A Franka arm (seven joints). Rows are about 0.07 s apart.
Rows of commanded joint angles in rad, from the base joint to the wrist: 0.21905 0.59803 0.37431 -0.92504 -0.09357 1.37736 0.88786; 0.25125 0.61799 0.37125 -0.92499 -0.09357 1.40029 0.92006; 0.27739 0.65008 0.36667 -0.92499 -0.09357 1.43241 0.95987; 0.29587 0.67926 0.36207 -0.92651 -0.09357 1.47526 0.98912; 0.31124 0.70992 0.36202 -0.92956 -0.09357 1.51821 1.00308; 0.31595 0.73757 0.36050 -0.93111 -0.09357 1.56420 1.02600; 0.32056 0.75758 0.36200 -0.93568 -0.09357 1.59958 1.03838; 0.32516 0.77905 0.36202 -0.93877 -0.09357 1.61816 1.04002; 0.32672 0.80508 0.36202 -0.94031 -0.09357 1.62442 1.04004; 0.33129 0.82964 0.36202 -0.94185 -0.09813 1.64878 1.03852; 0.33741 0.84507 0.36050 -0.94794 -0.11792 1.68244 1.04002; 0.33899 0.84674 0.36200 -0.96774 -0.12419 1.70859 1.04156; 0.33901 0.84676 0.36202 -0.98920 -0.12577 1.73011 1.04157; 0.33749 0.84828 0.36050 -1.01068 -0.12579 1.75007 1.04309; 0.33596 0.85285 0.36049 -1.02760 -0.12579 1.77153 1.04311
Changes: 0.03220 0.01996 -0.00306 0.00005 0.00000 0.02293 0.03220; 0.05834 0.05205 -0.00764 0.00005 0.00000 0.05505 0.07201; 0.07682 0.08123 -0.01224 -0.00147 0.00000 0.09790 0.10126; 0.09219 0.11189 -0.01229 -0.00452 0.00000 0.14085 0.11522; 0.09690 0.13954 -0.01381 -0.00607 0.00000 0.18684 0.13814; 0.10151 0.15955 -0.01231 -0.01064 0.00000 0.22222 0.15052; 0.10611 0.18102 -0.01229 -0.01373 0.00000 0.24080 0.15216; 0.10767 0.20705 -0.01229 -0.01527 0.00000 0.24706 0.15218; 0.11224 0.23161 -0.01229 -0.01681 -0.00456 0.27142 0.15066; 0.11836 0.24704 -0.01381 -0.02290 -0.02435 0.30508 0.15216; 0.11994 0.24871 -0.01231 -0.04270 -0.03062 0.33123 0.15370; 0.11996 0.24873 -0.01229 -0.06416 -0.03220 0.35275 0.15371; 0.11844 0.25025 -0.01381 -0.08564 -0.03222 0.37271 0.15523; 0.11691 0.25482 -0.01382 -0.10256 -0.03222 0.39417 0.15525
